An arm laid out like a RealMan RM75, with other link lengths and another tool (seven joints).
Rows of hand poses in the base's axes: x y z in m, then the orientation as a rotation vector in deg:
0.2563, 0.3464, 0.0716, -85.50, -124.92, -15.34
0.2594, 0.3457, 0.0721, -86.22, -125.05, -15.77
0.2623, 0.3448, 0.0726, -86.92, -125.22, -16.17
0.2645, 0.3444, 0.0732, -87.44, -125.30, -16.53
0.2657, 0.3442, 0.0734, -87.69, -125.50, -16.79
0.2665, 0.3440, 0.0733, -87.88, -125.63, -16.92
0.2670, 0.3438, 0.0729, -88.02, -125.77, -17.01
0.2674, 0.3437, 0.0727, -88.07, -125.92, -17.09
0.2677, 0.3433, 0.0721, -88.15, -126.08, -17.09
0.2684, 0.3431, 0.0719, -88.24, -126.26, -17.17
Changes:
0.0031, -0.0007, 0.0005, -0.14, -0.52, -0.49
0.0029, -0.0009, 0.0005, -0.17, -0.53, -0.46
0.0022, -0.0004, 0.0006, -0.07, -0.39, -0.36
0.0012, -0.0002, 0.0002, -0.07, -0.35, -0.14
0.0008, -0.0002, -0.0001, -0.08, -0.21, -0.10
0.0005, -0.0002, -0.0004, -0.08, -0.19, -0.06
0.0004, -0.0001, -0.0002, -0.05, -0.16, 0.00
0.0003, -0.0004, -0.0006, -0.11, -0.14, 0.00
0.0007, -0.0002, -0.0002, -0.08, -0.20, -0.01

